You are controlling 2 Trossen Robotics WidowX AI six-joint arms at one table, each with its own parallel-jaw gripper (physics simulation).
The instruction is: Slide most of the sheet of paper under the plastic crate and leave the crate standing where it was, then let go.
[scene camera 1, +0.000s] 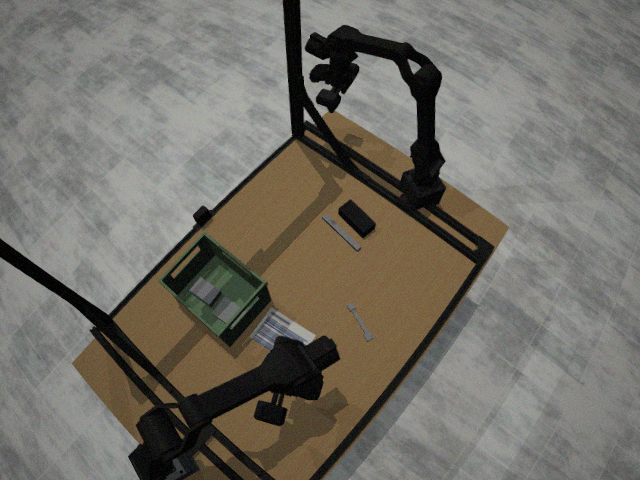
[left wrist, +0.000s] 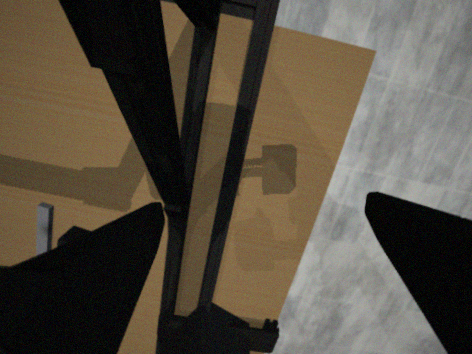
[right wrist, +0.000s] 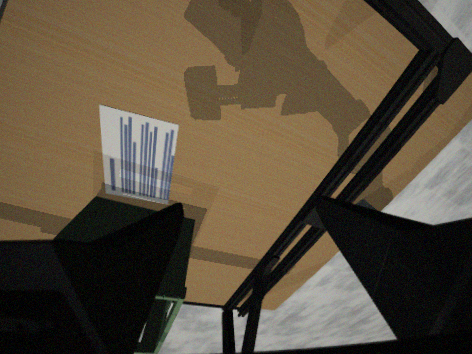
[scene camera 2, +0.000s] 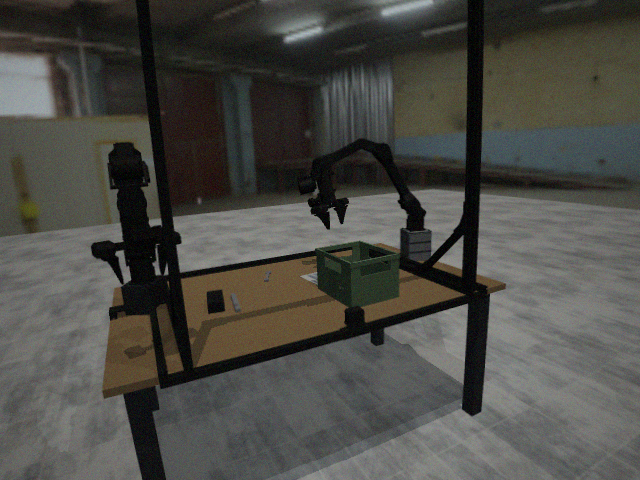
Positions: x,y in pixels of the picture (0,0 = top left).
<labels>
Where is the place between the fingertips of my right gripper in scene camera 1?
274,385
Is my right gripper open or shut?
Open.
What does my left gripper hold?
Nothing.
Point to a sheet of paper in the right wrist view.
138,151
</labels>
